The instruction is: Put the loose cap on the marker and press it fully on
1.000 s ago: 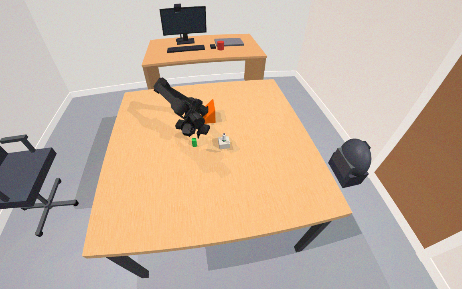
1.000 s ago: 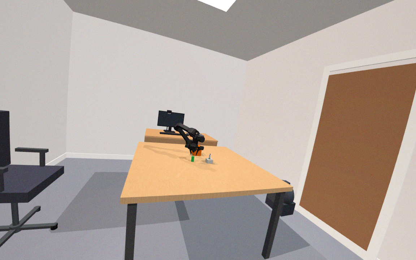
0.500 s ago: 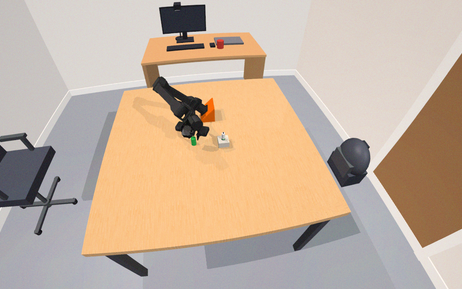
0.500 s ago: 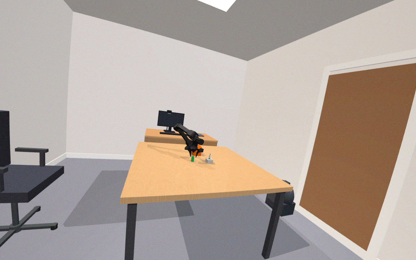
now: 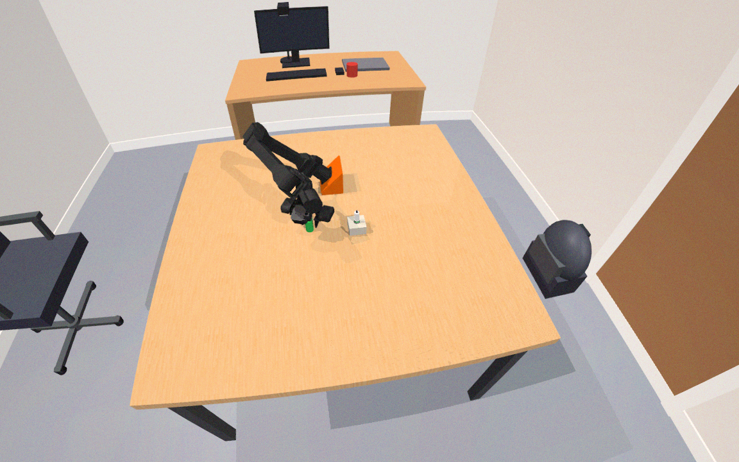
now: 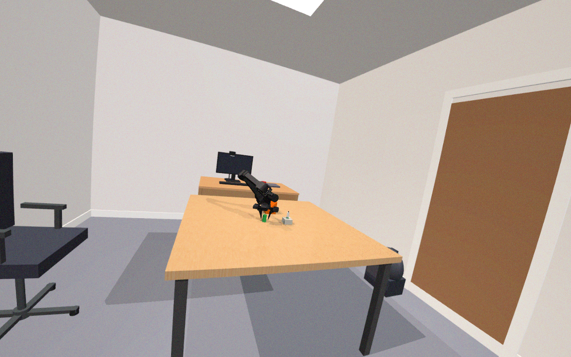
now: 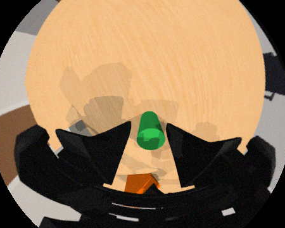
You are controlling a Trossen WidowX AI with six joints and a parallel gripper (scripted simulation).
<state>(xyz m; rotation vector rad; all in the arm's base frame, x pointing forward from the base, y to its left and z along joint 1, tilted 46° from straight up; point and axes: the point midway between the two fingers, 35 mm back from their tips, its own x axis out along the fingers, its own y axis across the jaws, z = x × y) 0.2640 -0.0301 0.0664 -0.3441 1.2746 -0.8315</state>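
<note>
Now: the marker 17 cm to the left of my gripper tip, 5 cm above it and 1 cm ahead of it. From my gripper tip the other things lie so: green cap 1 cm above.
</note>
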